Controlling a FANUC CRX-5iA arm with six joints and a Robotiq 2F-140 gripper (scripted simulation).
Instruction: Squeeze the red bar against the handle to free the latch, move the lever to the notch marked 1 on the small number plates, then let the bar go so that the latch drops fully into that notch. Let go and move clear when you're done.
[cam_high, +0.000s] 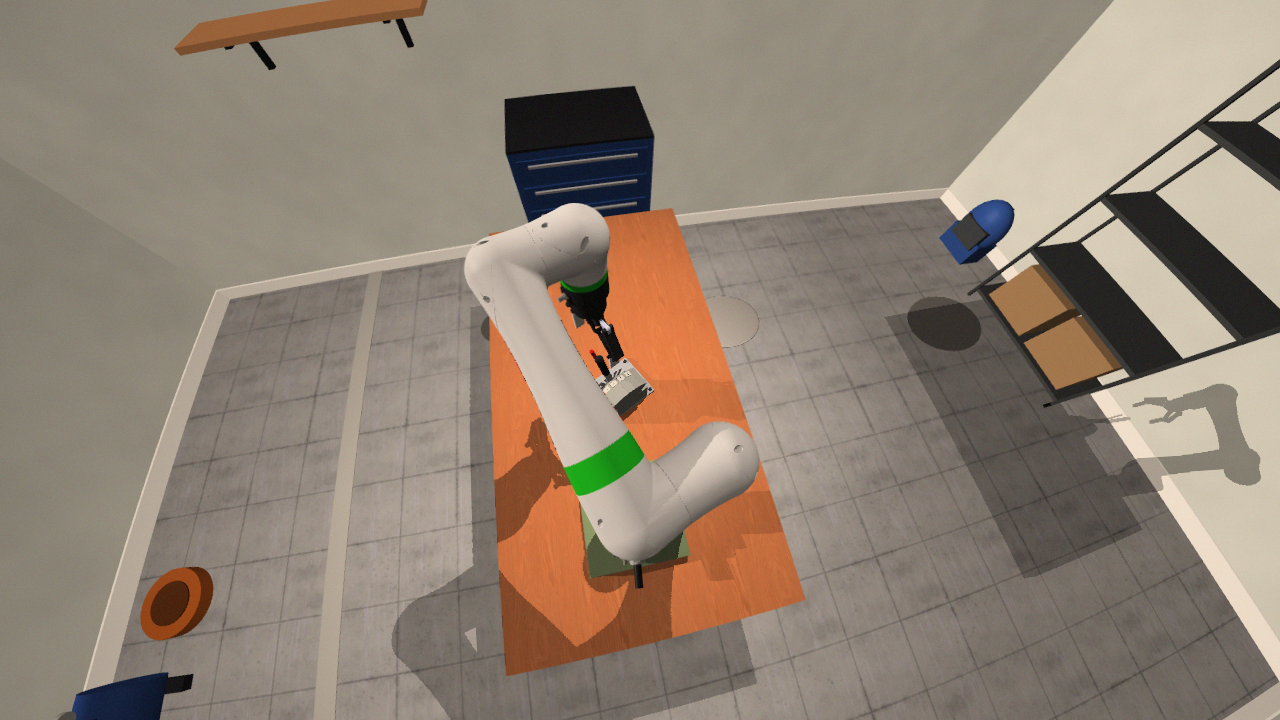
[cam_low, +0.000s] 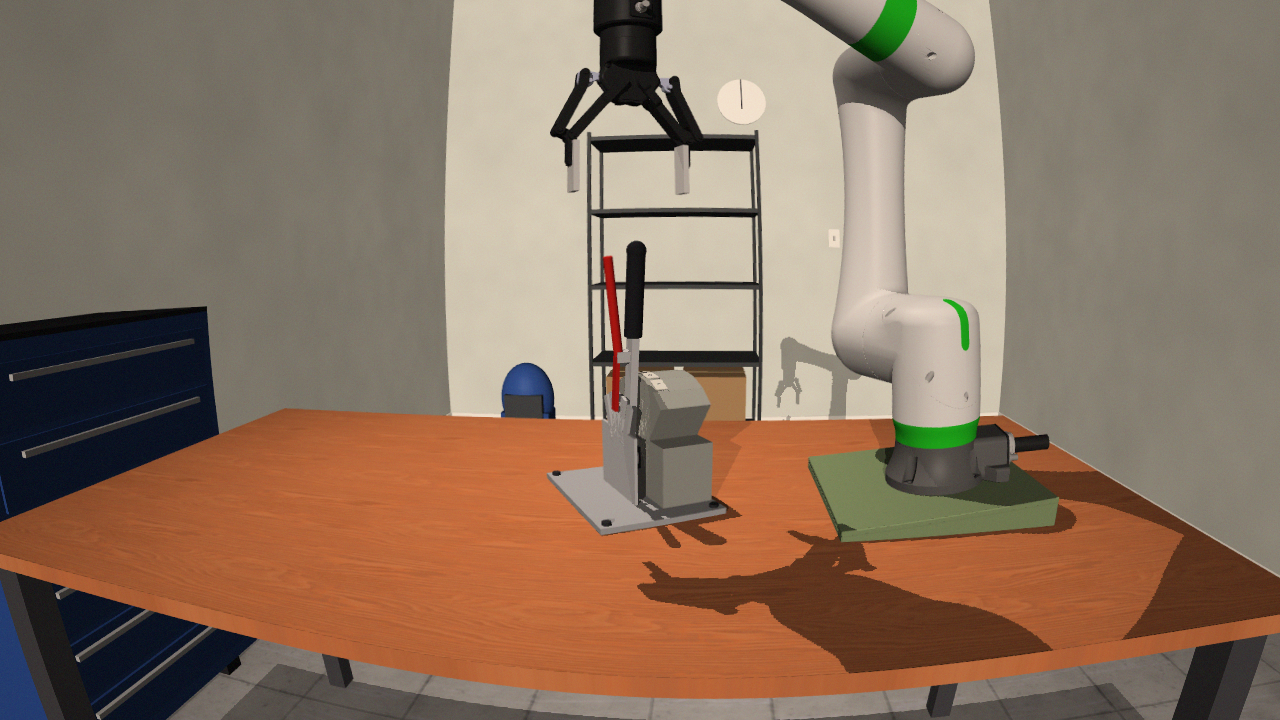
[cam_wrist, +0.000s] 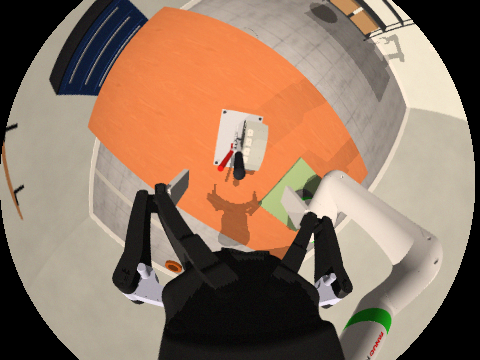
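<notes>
The red bar lies 2 cm ahead of my hand and 22 cm below it.
</notes>
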